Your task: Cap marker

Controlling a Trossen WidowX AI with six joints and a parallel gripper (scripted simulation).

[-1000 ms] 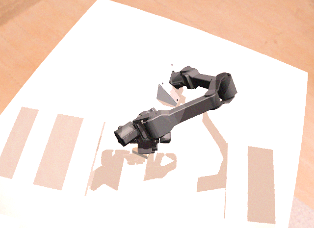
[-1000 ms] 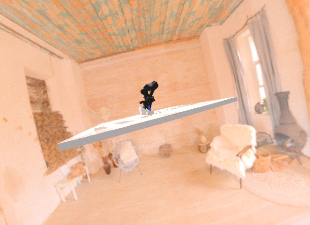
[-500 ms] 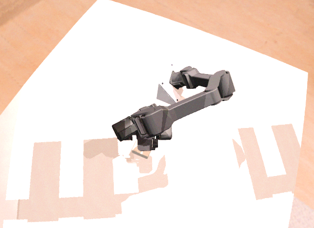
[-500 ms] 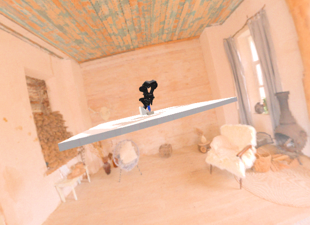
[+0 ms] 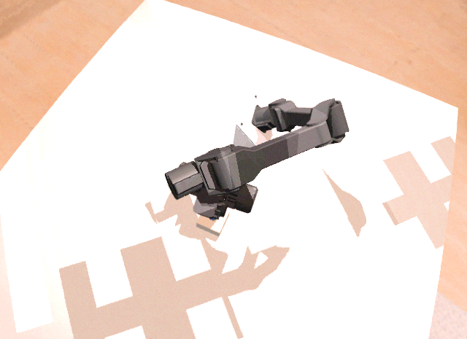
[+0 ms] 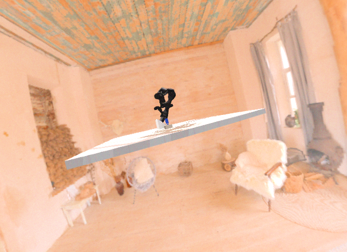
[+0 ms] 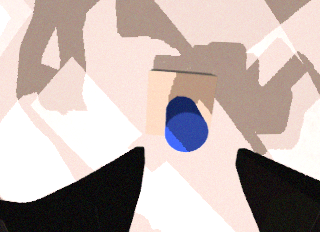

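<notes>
Now: the blue cap 6 cm below my gripper tip. From my gripper tip the other things lie so: holder block 11 cm below.
</notes>
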